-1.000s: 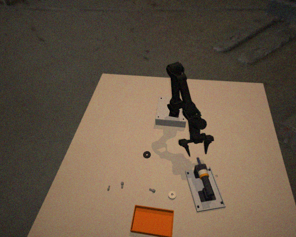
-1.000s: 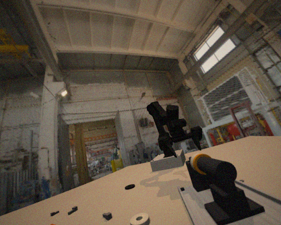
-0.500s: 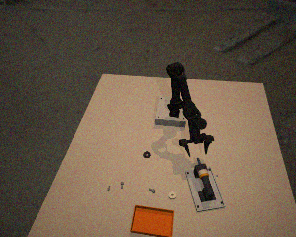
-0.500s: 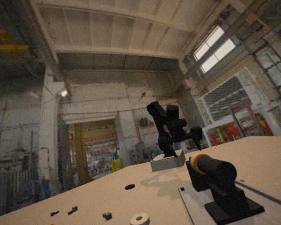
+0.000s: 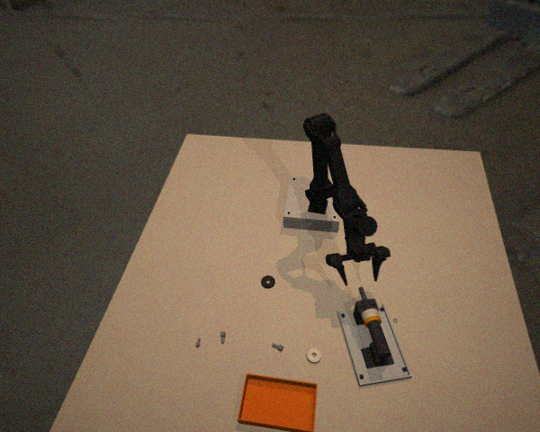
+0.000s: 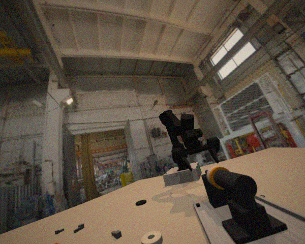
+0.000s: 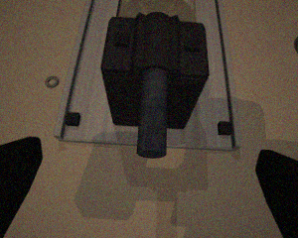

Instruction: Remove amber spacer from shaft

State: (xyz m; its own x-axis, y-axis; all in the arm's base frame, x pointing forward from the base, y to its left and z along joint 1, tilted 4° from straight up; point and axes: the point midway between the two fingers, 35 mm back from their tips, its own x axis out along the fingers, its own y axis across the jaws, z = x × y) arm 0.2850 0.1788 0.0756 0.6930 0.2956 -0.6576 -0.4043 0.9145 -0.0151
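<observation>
My gripper tip is now 90 mm short of the dark shaft, 40 mm to the right of it and 20 mm above it. Round my gripper tip: orange tray 370 mm ahead, 170 mm to the right, 90 mm below; white spacer 90 mm ahead, 40 mm to the left, 20 mm below; amber spacer 110 mm ahead, 50 mm to the left, 20 mm below.
</observation>
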